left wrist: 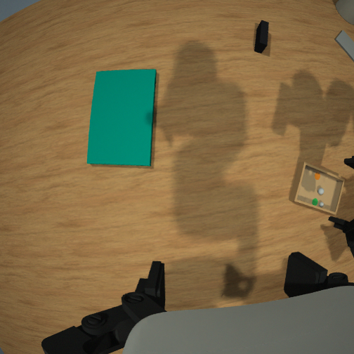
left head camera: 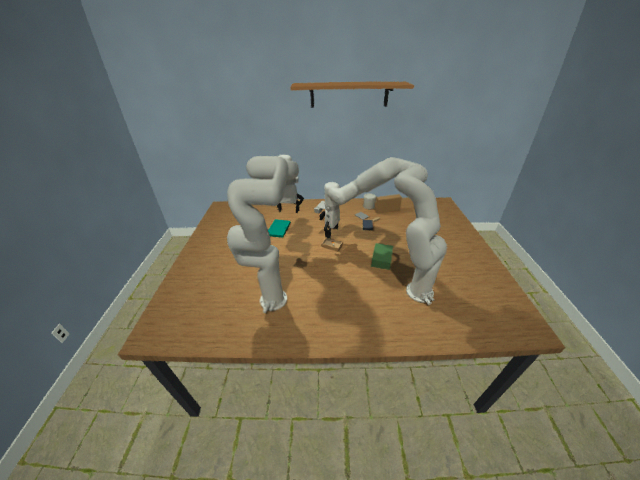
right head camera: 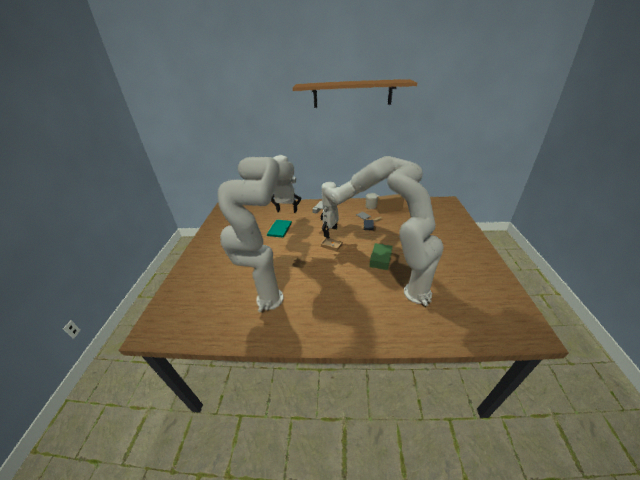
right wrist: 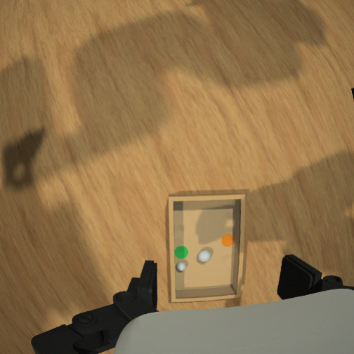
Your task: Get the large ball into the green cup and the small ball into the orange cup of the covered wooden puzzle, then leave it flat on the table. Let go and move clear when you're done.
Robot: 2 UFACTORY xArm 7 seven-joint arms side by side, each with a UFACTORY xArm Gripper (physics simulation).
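Frame: origin at the left arm's base, x left, y back, z up, level; centimetres.
Seen in the pictures: left gripper, between the fingertips: (left head camera: 288, 211) (right head camera: 287, 211); right gripper, between the fingertips: (left head camera: 331, 233) (right head camera: 330, 233); left arm's base, origin of its link: (left head camera: 273, 299) (right head camera: 270, 299); right arm's base, origin of its link: (left head camera: 419, 292) (right head camera: 417, 293).
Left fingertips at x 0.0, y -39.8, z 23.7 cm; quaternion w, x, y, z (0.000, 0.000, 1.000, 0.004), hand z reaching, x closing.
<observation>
Pixels of each thing's top centre, then the offset from my left fingertips to it.
- wooden puzzle, centre of its top: (right head camera: 331, 242) (left head camera: 332, 242) dx -22.5, dy -3.8, dz -21.5 cm
- teal slab, centre of its top: (left head camera: 278, 227) (right head camera: 279, 227) dx +12.7, dy -16.6, dz -22.2 cm
- green block, centre of its top: (right head camera: 381, 252) (left head camera: 382, 252) dx -50.4, dy +5.2, dz -18.9 cm
- dark blue block, centre of its top: (right head camera: 368, 223) (left head camera: 367, 223) dx -42.7, dy -26.1, dz -21.9 cm
- white cylinder, centre of its top: (right head camera: 373, 194) (left head camera: 371, 195) dx -44.7, dy -51.9, dz -15.1 cm
- brown box, centre of its top: (right head camera: 391, 196) (left head camera: 389, 197) dx -56.3, dy -46.6, dz -13.1 cm
The wooden puzzle (left head camera: 330, 247) (left wrist: 299, 184) (right wrist: 171, 240) is a shallow box lying flat on the table. Its cover is not distinct. Inside, the large pale ball (left wrist: 321, 191) (right wrist: 204, 256) rests between the green cup (left wrist: 315, 202) (right wrist: 181, 252) and the orange cup (left wrist: 317, 176) (right wrist: 227, 240), outside both. The small ball (left wrist: 321, 204) (right wrist: 181, 267) lies beside the green cup, near the wall. My right gripper (left head camera: 331, 232) (right head camera: 330, 231) (right wrist: 221, 280) is open above the puzzle, its fingers beyond the two long sides. My left gripper (left head camera: 288, 209) (right head camera: 286, 210) (left wrist: 228, 278) is open, high above the table.
A teal slab (left head camera: 279, 227) (left wrist: 122, 117) lies left of the puzzle, a green block (left head camera: 382, 255) (right head camera: 381, 256) to the right. A dark blue block (left head camera: 367, 224), a white cylinder (left head camera: 369, 200) and a brown box (left head camera: 388, 204) are farther back. A black block (left wrist: 261, 36) shows in the left wrist view.
</observation>
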